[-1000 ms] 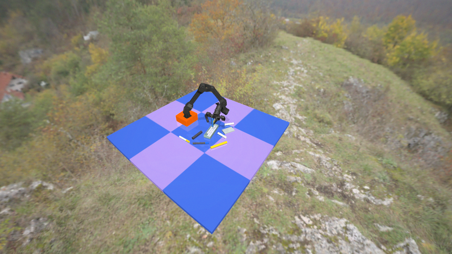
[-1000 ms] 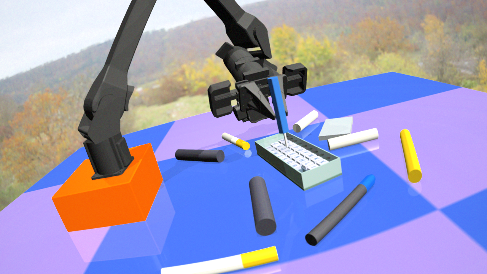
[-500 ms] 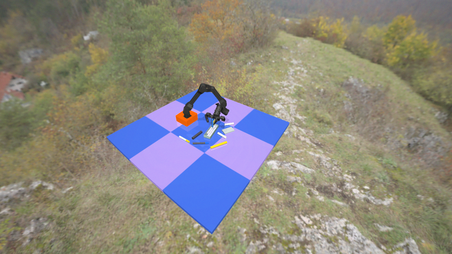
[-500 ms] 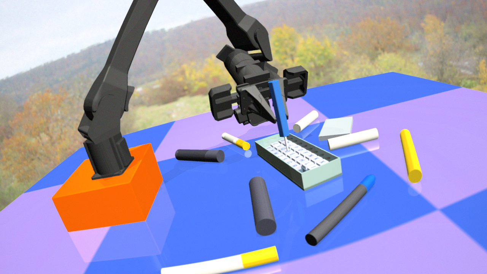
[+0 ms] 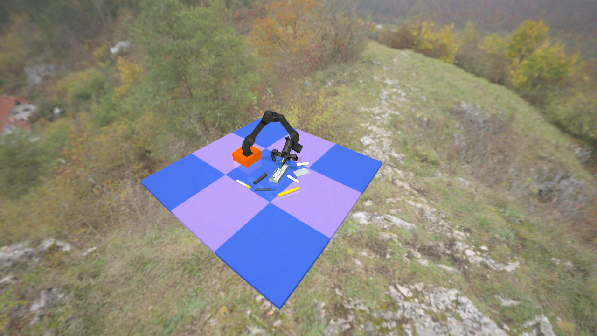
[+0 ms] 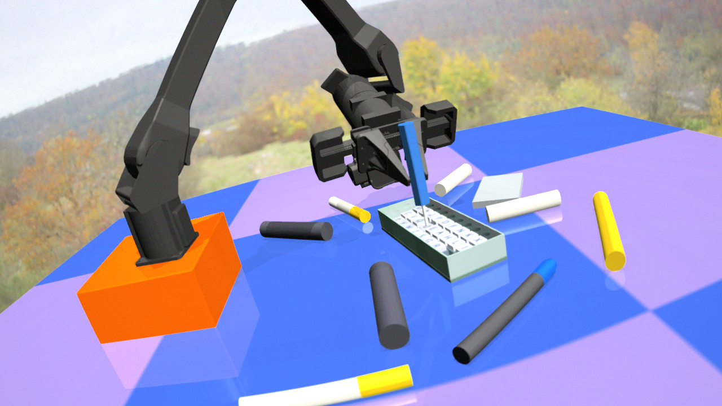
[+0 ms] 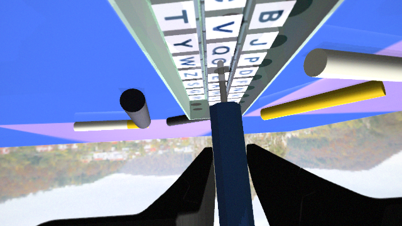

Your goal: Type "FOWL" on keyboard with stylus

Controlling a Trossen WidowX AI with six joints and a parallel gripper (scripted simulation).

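Now: gripper tip 5 cm above the keyboard end wall, 2 cm to the left of it and 1 cm short of it. The rest, counted from my gripper tip: blue stylus: 1 cm below; stylus tip: 5 cm below; grey pad: 11 cm ahead, 10 cm to the left, 6 cm below.
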